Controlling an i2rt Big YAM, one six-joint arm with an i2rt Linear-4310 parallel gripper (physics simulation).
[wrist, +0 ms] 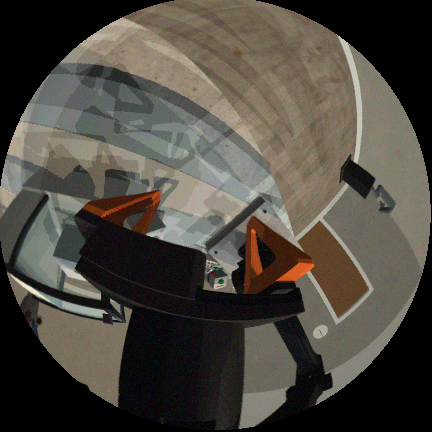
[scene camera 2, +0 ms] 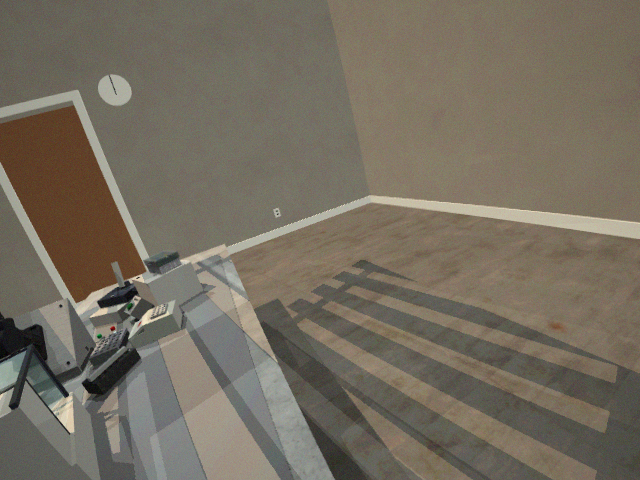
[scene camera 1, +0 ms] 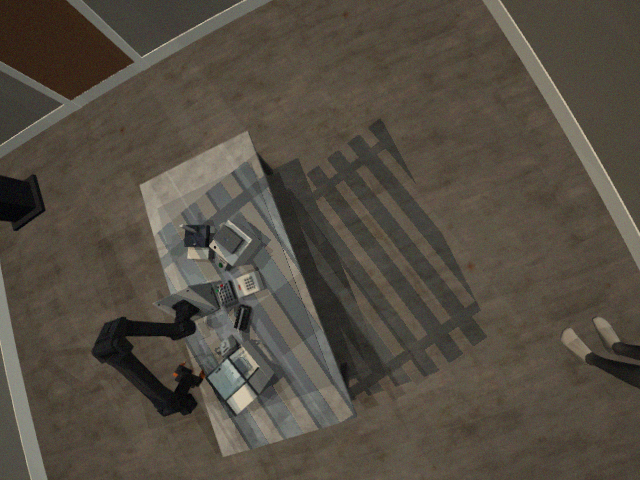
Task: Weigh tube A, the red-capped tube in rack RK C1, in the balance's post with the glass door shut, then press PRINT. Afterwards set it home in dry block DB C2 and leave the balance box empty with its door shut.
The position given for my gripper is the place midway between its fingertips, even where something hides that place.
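I can see a balance with glass box (wrist: pixel 47 239). My gripper (wrist: pixel 205 207) is in sight as well, and it is open, with nothing held in it.
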